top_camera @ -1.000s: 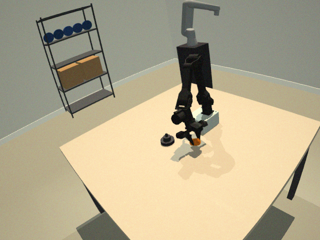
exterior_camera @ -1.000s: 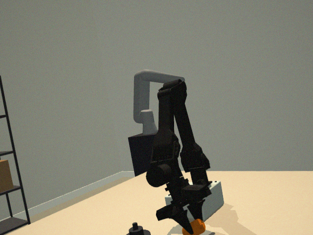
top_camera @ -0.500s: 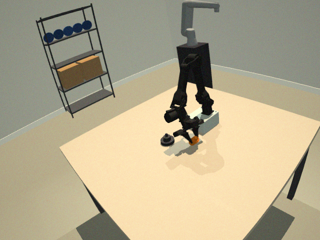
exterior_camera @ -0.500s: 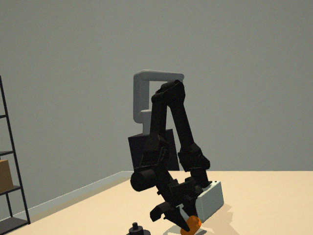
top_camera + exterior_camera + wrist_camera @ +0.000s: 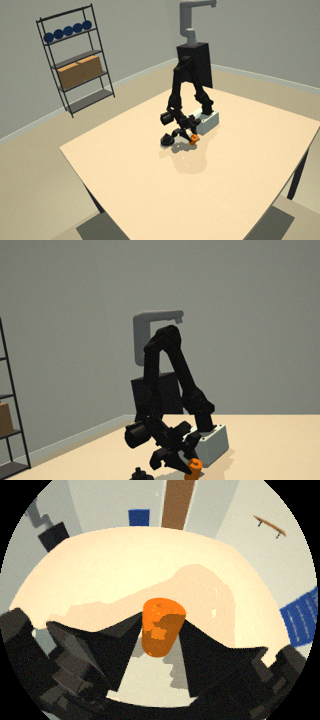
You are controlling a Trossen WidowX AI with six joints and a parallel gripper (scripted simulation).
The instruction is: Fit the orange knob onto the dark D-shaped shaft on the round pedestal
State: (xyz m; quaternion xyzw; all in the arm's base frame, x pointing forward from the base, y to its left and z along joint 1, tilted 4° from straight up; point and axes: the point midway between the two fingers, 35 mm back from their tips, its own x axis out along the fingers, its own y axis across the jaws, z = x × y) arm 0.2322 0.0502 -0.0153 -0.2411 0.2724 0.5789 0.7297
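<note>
The orange knob lies 10 mm to the right of my gripper tip. From my gripper tip the other things lie so: dark round pedestal 160 mm to the right, 60 mm ahead, 10 mm below.
</note>
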